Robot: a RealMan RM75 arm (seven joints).
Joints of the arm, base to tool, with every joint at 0 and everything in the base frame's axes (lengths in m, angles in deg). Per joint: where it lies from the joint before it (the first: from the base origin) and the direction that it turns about. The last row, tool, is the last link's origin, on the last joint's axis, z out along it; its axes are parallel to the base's.
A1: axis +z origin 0 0 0.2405
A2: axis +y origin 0 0 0
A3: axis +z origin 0 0 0.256
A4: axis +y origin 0 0 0
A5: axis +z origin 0 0 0.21
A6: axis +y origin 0 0 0
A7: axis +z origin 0 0 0.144
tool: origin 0 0 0
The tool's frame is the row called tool.
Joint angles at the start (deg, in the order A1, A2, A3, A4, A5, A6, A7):
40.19 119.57 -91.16 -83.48 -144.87 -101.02 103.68
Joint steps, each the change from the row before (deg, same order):
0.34 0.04 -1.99 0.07 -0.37 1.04 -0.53
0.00 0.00 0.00 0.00 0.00 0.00 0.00
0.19 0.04 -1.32 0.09 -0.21 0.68 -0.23
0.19 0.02 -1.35 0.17 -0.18 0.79 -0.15
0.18 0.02 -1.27 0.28 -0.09 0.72 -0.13
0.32 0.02 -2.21 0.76 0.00 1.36 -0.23
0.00 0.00 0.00 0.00 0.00 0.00 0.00
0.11 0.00 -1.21 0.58 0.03 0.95 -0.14
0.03 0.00 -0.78 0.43 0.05 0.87 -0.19
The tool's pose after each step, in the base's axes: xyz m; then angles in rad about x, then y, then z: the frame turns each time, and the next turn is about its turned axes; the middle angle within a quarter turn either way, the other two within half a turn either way. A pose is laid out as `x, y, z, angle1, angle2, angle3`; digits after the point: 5 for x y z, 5 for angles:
0.11813, 0.31908, -0.03200, -3.09181, 0.52929, -0.40180
0.11813, 0.31908, -0.03200, -3.09181, 0.52929, -0.40180
0.11668, 0.31819, -0.03586, -3.08616, 0.53744, -0.42836
0.11544, 0.31741, -0.03990, -3.07997, 0.54490, -0.45359
0.11466, 0.31643, -0.04392, -3.07706, 0.55186, -0.47482
0.11412, 0.31461, -0.05137, -3.07552, 0.56300, -0.50780
0.11412, 0.31461, -0.05137, -3.07552, 0.56300, -0.50780
0.11462, 0.31379, -0.05573, -3.07454, 0.56798, -0.52363
0.11501, 0.31360, -0.05882, -3.07156, 0.56831, -0.53574

